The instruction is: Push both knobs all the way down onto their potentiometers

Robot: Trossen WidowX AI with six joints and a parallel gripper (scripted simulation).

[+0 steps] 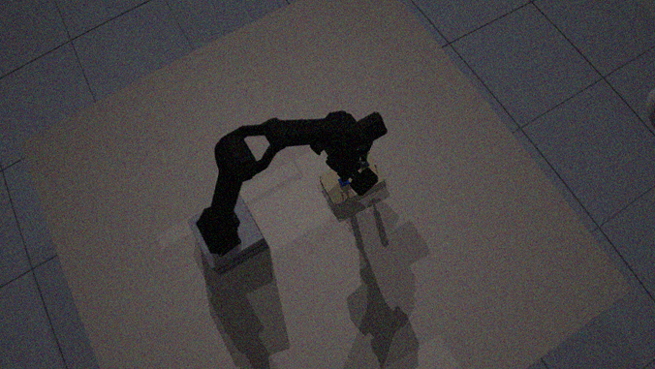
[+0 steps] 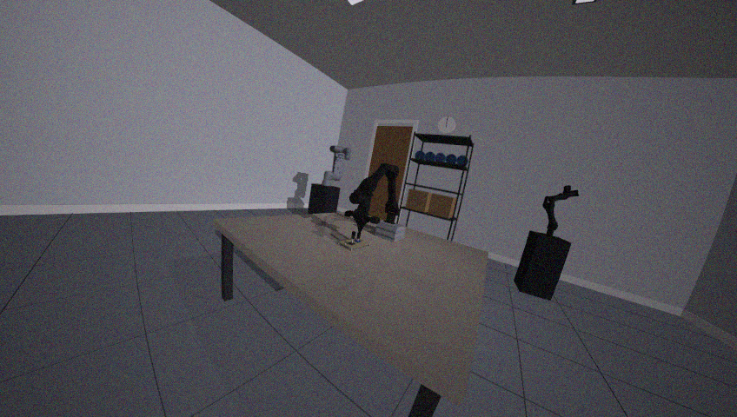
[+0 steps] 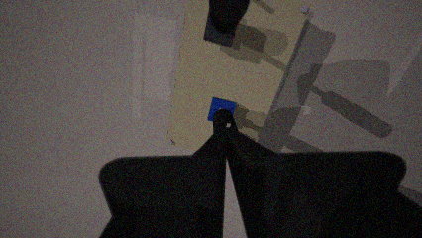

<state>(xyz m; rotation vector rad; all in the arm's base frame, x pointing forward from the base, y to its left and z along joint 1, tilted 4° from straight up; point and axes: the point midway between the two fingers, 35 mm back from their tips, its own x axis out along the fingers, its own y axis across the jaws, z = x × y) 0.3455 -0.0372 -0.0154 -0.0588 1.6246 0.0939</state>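
My gripper tip is now 10 mm above the dark knob.
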